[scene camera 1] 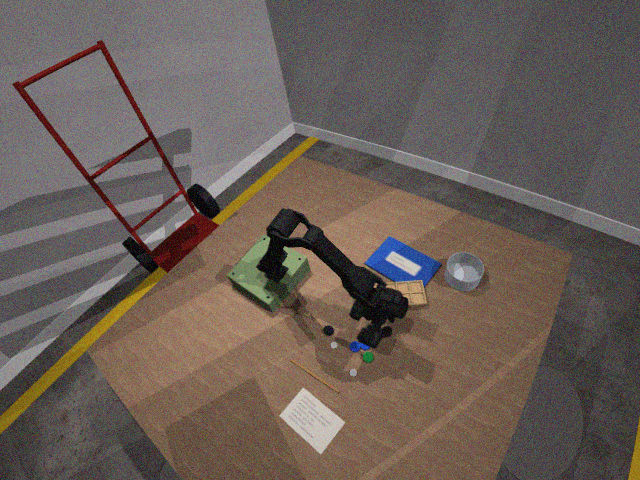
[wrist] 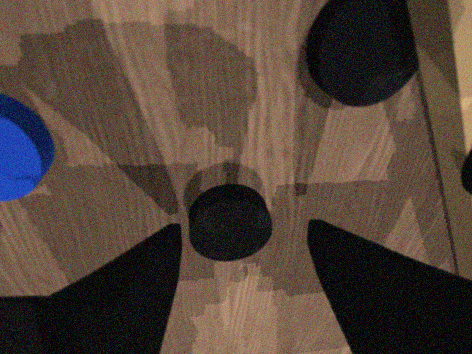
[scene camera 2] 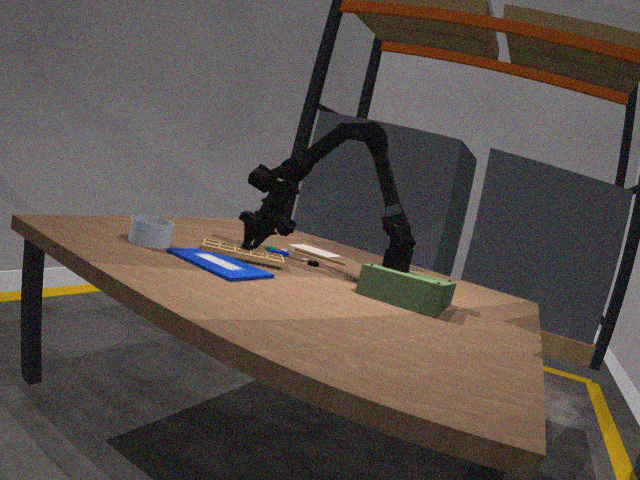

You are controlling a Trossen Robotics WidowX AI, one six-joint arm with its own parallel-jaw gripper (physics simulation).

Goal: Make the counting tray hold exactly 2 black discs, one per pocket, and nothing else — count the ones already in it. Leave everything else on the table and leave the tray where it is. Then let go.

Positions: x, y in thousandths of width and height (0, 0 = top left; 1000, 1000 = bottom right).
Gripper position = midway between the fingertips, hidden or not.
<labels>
my gripper: scene camera 1 607, 686; wrist 520, 657; scene camera 2 390, 518
bowl: scene camera 1 726, 564; scene camera 2 238, 484; not seen in the wrist view (out of frame)
</labels>
